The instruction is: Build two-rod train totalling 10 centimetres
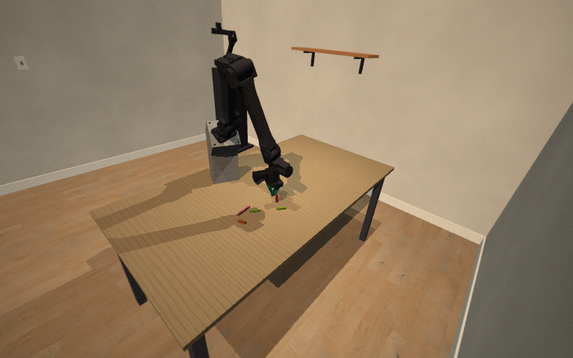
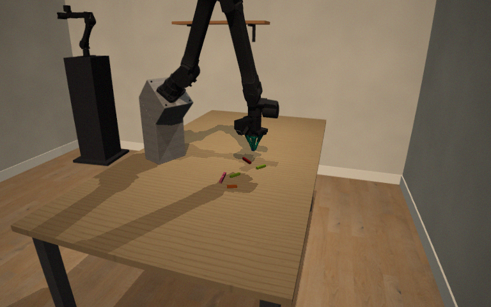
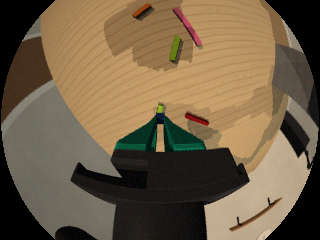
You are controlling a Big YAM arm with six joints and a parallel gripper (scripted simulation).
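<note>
The pink rod lies 110 mm behind my hand, 100 mm to the right of it and 100 mm below it. Round my hand: orange rod: 170 mm to the right, 100 mm below, 60 mm behind; blue rod: right at my hand; red rod: 100 mm to the left, 100 mm below, 50 mm behind.
</note>
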